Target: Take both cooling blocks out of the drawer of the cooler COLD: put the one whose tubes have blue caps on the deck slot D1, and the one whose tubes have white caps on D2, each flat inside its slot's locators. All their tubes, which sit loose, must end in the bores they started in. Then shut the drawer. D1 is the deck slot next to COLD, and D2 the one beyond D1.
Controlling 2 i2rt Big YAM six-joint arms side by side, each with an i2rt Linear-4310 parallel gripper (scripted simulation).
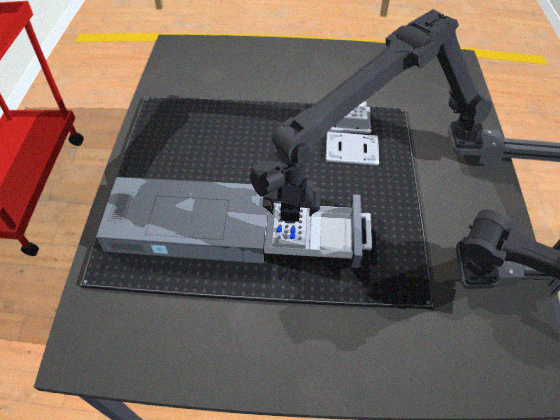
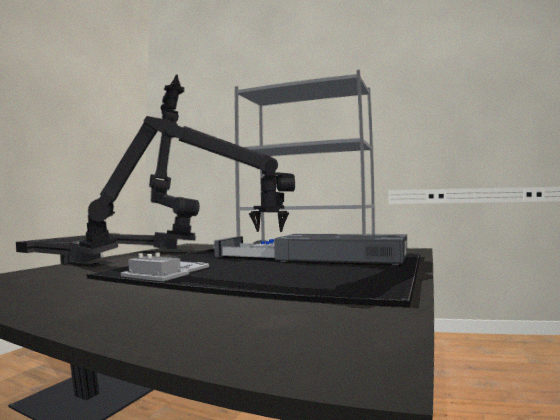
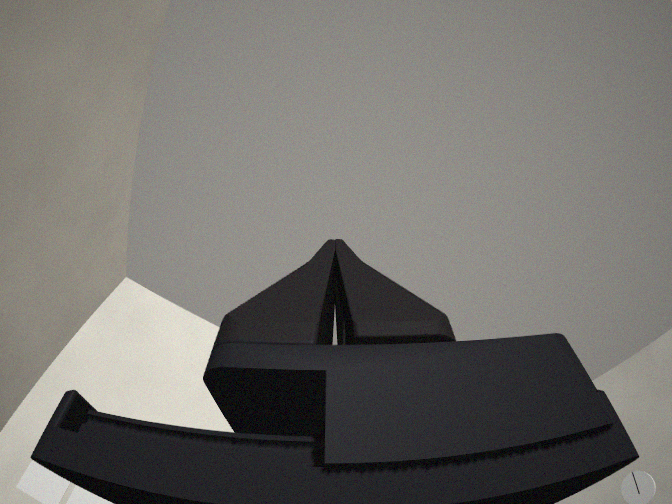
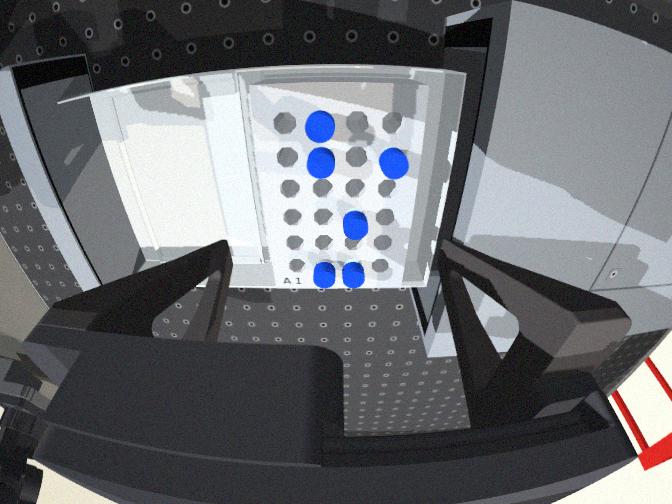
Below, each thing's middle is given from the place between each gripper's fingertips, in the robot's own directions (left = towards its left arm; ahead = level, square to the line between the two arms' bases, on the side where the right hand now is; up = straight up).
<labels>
The slot D1 (image 1: 352, 145) is 140 mm behind my right hand (image 1: 291, 213), 350 mm to the right of it and 100 mm below it.
I see my left gripper 930 mm above the slot D1, 650 mm to the left of it and 610 mm short of it.
</labels>
